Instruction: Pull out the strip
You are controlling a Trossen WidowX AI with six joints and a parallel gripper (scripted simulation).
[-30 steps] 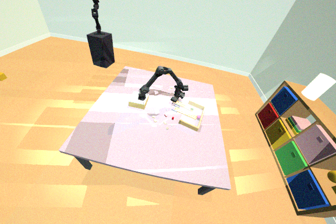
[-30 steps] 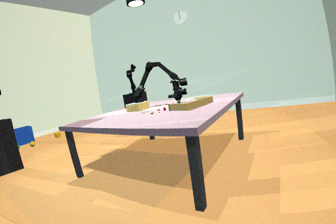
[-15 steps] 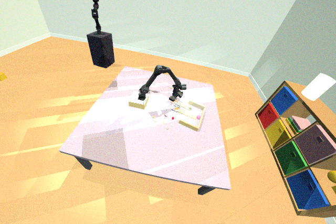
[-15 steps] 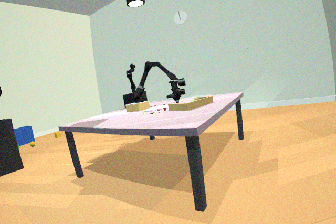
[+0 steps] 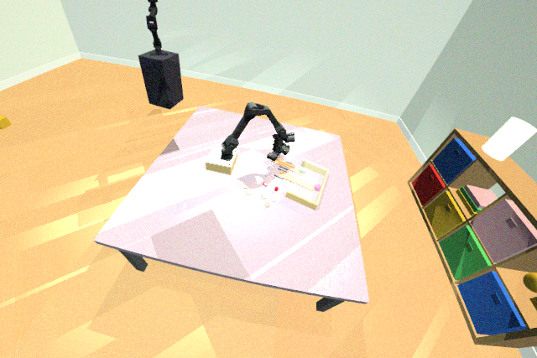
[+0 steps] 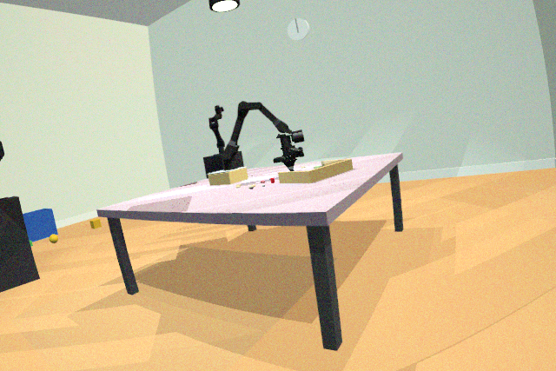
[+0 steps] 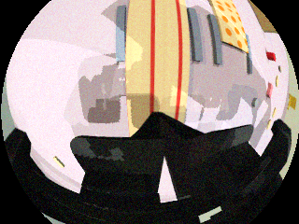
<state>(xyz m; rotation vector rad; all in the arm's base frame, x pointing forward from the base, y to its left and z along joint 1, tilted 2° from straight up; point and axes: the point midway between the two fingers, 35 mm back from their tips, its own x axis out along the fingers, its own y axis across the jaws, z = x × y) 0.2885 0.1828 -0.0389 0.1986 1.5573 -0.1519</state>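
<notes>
Now: gripper tip 18 cm short of the orange-dotted strip and 13 cm to the left of it. Also, from my gripper tip: small red piece 26 cm to the right, 7 cm ahead, 1 cm above.
</notes>
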